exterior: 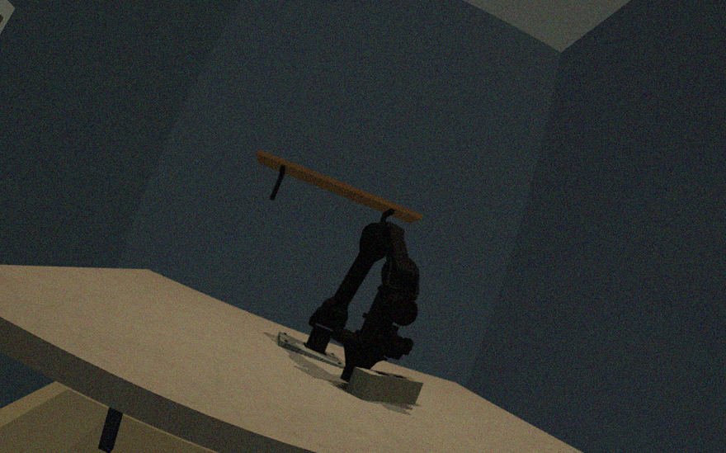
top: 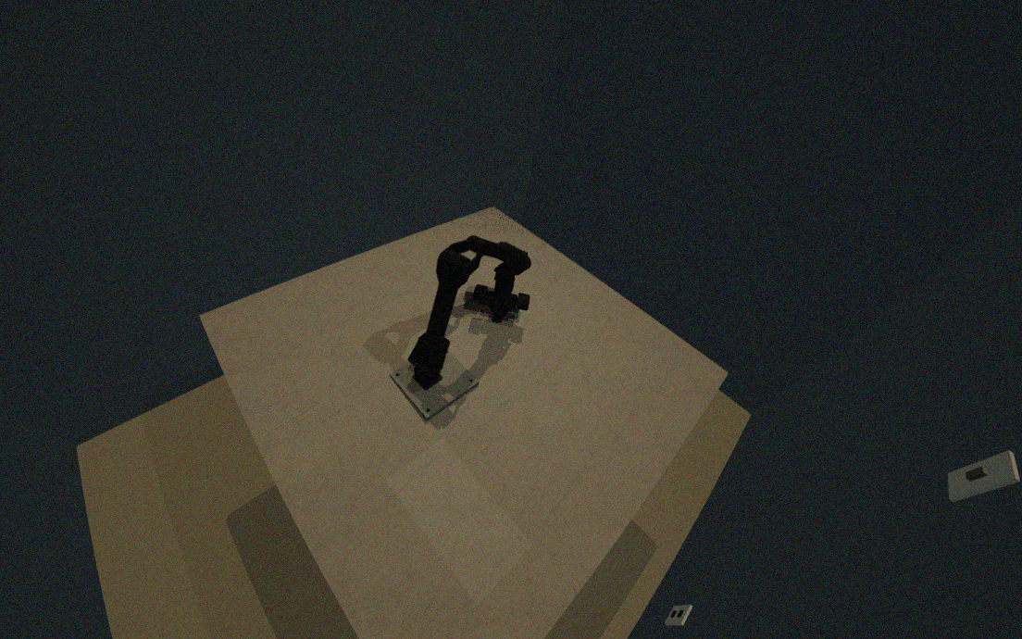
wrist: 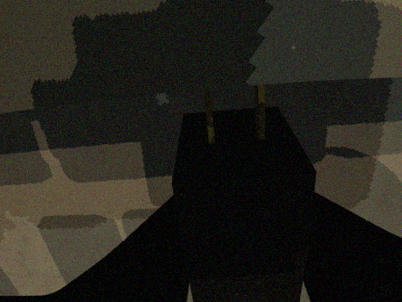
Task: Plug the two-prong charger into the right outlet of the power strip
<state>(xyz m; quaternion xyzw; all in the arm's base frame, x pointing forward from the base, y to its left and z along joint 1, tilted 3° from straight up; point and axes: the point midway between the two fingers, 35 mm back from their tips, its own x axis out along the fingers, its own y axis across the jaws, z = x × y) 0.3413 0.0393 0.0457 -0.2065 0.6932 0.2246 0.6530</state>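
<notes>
Now: the black two-prong charger 2 cm ahead of my gripper tip, 1 cm to the left of it and 1 cm above it.
</notes>
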